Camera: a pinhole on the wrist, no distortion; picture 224 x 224 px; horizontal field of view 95.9 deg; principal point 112.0 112.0 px. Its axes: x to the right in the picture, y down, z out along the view. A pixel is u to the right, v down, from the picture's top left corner.
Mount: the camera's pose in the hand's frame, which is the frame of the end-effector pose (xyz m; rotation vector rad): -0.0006 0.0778 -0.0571 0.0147 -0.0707 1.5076
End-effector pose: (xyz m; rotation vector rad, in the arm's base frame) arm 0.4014 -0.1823 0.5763 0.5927 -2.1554 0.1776
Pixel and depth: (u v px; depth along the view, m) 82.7 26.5 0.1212
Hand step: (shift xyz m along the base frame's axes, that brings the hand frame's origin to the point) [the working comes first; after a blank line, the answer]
In the camera's frame: -0.0352 -0.1026 0.1212

-0.1094 -0.0288 0.0372
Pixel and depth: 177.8 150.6 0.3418
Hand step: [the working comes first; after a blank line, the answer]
In the camera's frame: 0.2226 0.1306 0.3418

-0.2809 0.2029 -0.2568
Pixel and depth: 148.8 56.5 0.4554
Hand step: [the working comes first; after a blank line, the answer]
In the camera's frame: 0.1659 -0.2502 0.4554

-0.5176 -0.0441 -0.0469
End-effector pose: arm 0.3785 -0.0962 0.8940 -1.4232 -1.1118 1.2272
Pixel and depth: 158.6 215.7 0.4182
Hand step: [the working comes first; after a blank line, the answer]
In the camera's frame: 0.1929 0.4293 0.4182

-0.3774 -0.4415 -0.2287
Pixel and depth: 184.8 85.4 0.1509
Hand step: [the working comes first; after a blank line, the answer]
In the camera's frame: 0.1087 -0.0397 0.1509

-0.0854 0.0184 -0.1870
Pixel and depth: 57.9 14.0 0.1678
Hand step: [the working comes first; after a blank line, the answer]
In the camera's frame: -0.0899 -0.1628 0.1678

-0.0980 0.1616 -0.0021
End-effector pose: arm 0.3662 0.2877 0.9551 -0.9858 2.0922 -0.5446
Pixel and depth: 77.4 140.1 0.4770
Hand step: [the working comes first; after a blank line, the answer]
In the camera's frame: -0.1634 0.1327 0.4770

0.4299 0.0398 -0.1188
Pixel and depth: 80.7 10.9 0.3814
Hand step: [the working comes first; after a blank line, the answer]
In the camera's frame: -0.1182 -0.3817 0.3814

0.1428 -0.3540 -0.3144
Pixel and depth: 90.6 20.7 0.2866
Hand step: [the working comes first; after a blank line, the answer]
In the camera's frame: -0.0607 -0.2590 0.2866

0.0848 -0.2145 -0.2472
